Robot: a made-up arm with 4 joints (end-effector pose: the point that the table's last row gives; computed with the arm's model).
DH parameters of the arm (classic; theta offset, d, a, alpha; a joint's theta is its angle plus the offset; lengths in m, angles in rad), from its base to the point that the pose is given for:
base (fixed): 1.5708 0.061 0 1.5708
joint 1: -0.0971 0 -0.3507 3.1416
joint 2: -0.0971 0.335 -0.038 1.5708
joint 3: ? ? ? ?
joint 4: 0 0.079 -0.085 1.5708
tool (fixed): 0 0.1 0 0
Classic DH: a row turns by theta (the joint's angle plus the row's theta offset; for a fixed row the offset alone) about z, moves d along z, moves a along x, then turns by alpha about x.
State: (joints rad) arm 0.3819 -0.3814 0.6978 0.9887
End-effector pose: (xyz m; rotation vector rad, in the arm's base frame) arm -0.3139 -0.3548 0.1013 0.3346 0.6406 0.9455
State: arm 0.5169 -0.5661 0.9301 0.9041
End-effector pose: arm -0.3487 -0.3869 0.0392 0.5308 0.2727 1.1775
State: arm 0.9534 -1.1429 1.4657 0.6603
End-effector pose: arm -0.4082 -0.3426 -0.2448 1.1915 -1.0181 1.2478
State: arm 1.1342 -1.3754 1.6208 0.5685
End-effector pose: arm -0.4159 -0.2453 -0.3370 1.4318 -1.5212 1.0121
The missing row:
joint 3: -1.5708 -0.013 0.057 -1.5708
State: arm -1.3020 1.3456 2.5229 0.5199
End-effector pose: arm -0.4076 0.0684 0.3439 0.9831 -2.5969 -0.4249
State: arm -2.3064 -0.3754 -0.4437 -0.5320
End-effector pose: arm -0.3616 0.2657 0.2283 -1.9617 -0.7792 0.2190
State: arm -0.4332 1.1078 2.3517 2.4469
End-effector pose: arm -0.5223 -0.3368 0.1986 1.7189 -1.1518 0.0638
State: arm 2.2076 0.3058 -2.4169 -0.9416
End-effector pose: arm -0.2273 0.2175 -0.2780 0.0256 1.3970 -1.4689
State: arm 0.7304 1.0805 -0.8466 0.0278
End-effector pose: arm -0.2925 -0.2209 -0.0740 -0.3171 -0.1223 -0.8419
